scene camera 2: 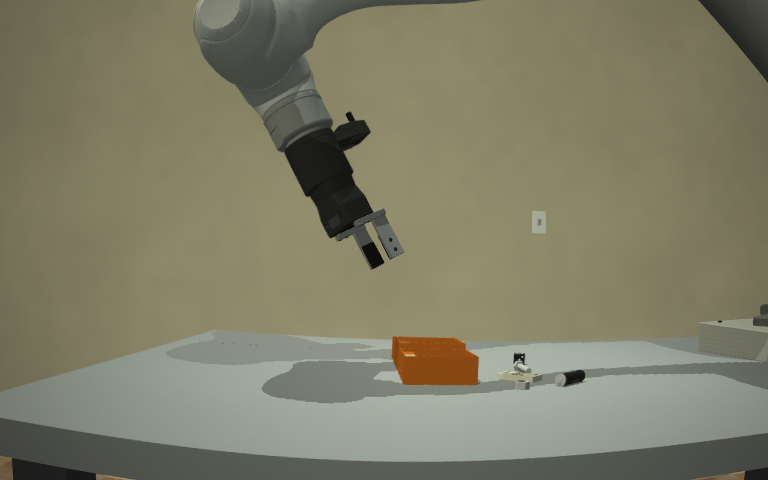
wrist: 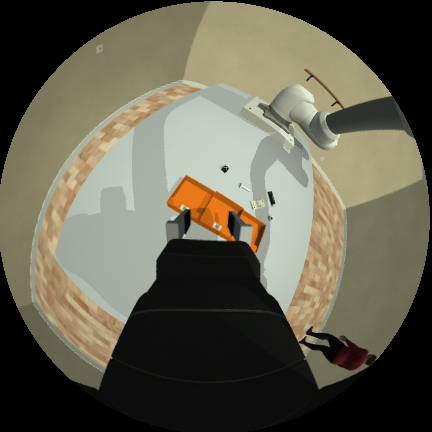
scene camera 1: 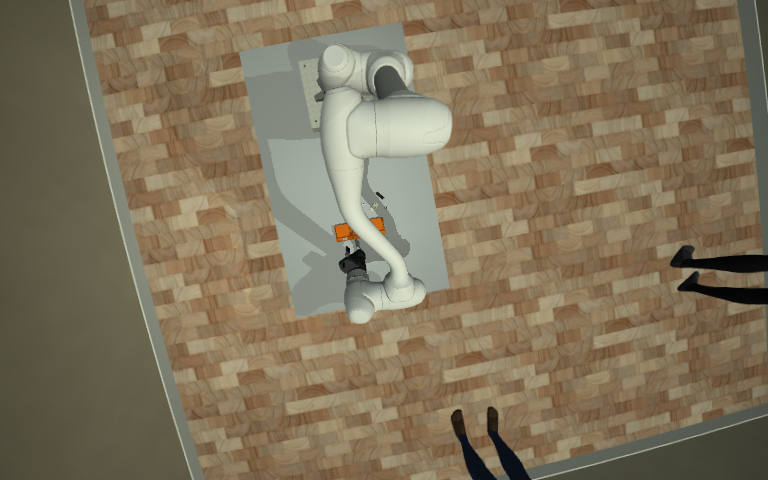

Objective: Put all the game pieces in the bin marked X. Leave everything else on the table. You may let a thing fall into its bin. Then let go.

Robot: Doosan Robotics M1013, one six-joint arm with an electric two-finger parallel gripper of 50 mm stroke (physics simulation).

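Places are measured from the arm's base along level axes (x back, y right, z up), in metres.
Where they show: gripper, between the fingertips: (scene camera 2: 387,261) (wrist: 208,217) (scene camera 1: 352,244); arm's base, origin of its link: (wrist: 275,117).
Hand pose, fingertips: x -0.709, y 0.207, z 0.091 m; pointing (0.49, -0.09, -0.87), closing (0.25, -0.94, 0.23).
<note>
Each offset is from my fingertips to the top centre of the thing.
Three orange bins @[dx +0.050, dy -0.049, dz -0.105 m] (scene camera 1: 342,231) (scene camera 2: 441,369) (wrist: 196,216) stand joined in a row; their small white labels are too small to read. A black die @[dx +0.198, dy -0.026, dz -0.128 m] (scene camera 2: 519,358) (wrist: 225,169) with white dots lies on the table beyond the bins in the wrist view. A cream tile @[dx +0.132, dy -0.158, dz -0.137 m] (scene camera 1: 373,206) (scene camera 2: 504,374) (wrist: 257,204) with dark marks, looking like a domino, lies flat beyond the right part of the row. My gripper (scene camera 1: 352,246) (scene camera 2: 387,261) (wrist: 208,217) is open and empty, tilted, high above the table near the row's label side. The bins' floors are partly hidden.
A pale bolt @[dx +0.166, dy -0.103, dz -0.131 m] (scene camera 2: 522,367) (wrist: 244,187), a black cylinder @[dx +0.174, dy -0.209, dz -0.130 m] (scene camera 1: 380,195) (scene camera 2: 572,377) (wrist: 271,198) and a small grey nut @[dx +0.106, dy -0.216, dz -0.136 m] (scene camera 2: 522,384) (wrist: 270,218) lie near the tile. The arm's base plate (scene camera 1: 308,101) (scene camera 2: 730,339) (wrist: 250,111) is at the table's far end.
</note>
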